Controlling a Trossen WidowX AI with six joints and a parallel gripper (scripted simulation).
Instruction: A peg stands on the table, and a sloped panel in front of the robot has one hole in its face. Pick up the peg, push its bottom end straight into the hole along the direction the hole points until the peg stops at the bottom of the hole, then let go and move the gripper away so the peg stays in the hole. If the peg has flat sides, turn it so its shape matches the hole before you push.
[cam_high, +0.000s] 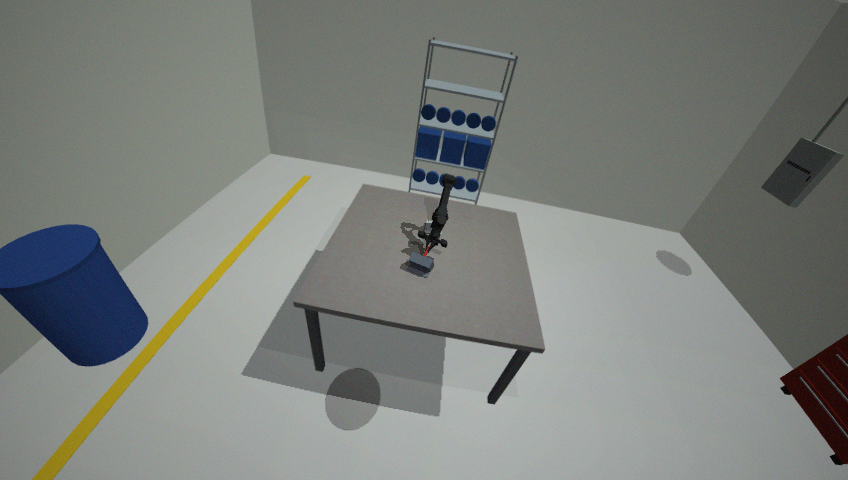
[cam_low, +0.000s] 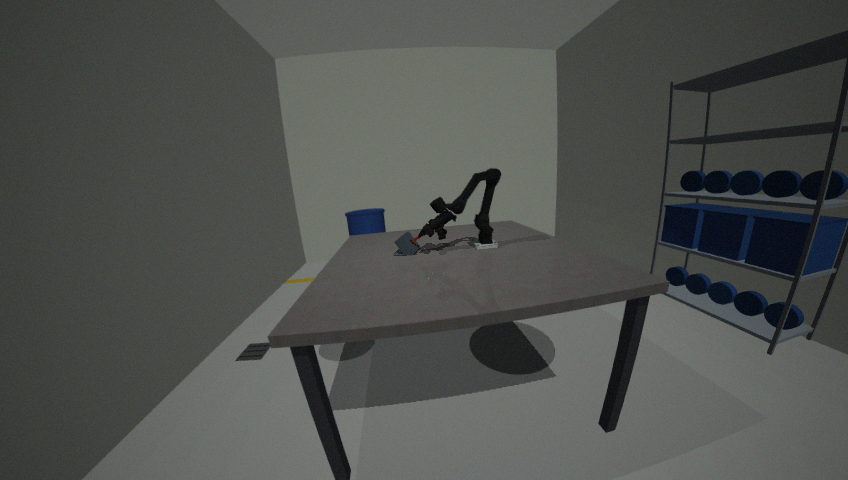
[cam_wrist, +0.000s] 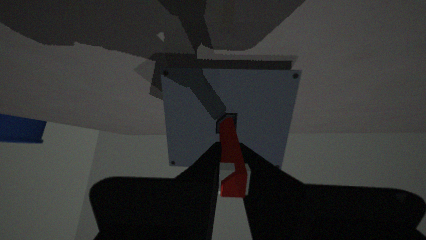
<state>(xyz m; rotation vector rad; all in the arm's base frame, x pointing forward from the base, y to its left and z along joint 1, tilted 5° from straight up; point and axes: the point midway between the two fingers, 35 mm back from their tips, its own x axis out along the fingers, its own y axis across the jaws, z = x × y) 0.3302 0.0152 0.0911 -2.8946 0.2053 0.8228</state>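
Now: the red square peg 2 cm behind my gripper tip and 1 cm above it. From my gripper tip the other things lie so: panel (6 cm ahead, 1 cm to the right, 4 cm below).
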